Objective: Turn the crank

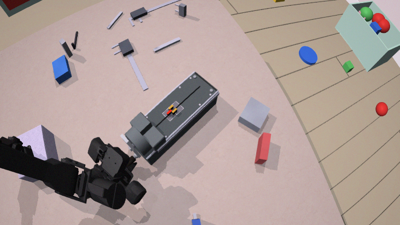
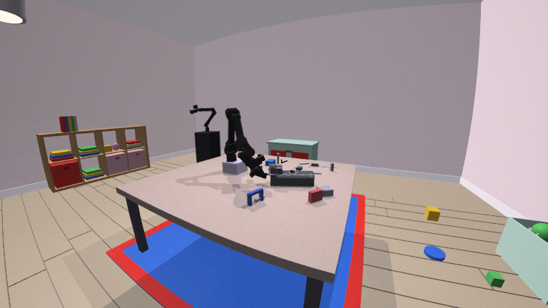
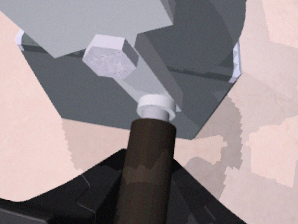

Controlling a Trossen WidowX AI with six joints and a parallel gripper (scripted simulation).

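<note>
The dark brown crank handle is 2 cm behind my gripper tip and 2 cm above it. From my gripper tip the other things lie so: red pointer 14 cm ahead, 5 cm to the left, 4 cm above; red block 31 cm ahead, 15 cm to the right, 1 cm below; grey block 36 cm ahead, 5 cm to the right, 2 cm below.
</note>
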